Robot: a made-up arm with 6 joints. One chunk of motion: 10 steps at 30 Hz.
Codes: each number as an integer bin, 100 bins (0 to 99) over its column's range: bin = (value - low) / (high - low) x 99, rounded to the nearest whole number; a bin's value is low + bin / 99 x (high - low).
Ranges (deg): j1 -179.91..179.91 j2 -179.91..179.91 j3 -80..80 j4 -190.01..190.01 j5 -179.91..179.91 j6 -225.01..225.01
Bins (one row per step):
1: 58 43 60 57 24 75
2: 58 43 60 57 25 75
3: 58 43 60 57 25 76
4: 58 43 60 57 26 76
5: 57 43 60 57 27 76
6: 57 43 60 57 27 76
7: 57 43 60 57 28 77
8: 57 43 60 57 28 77
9: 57 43 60 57 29 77
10: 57 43 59 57 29 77
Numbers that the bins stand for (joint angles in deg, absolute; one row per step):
1: 30.89 -23.62 16.97 28.79 -92.68 115.91
2: 30.89 -23.62 16.97 28.79 -89.05 115.91
3: 30.89 -23.62 16.97 28.79 -89.05 120.46
4: 30.89 -23.62 16.97 28.79 -85.41 120.46
5: 27.26 -23.62 16.97 28.79 -81.78 120.46
6: 27.26 -23.62 16.97 28.79 -81.78 120.46
7: 27.26 -23.62 16.97 28.79 -78.14 125.01
8: 27.26 -23.62 16.97 28.79 -78.14 125.01
9: 27.26 -23.62 16.97 28.79 -74.51 125.01
10: 27.26 -23.62 15.35 28.79 -74.51 125.01

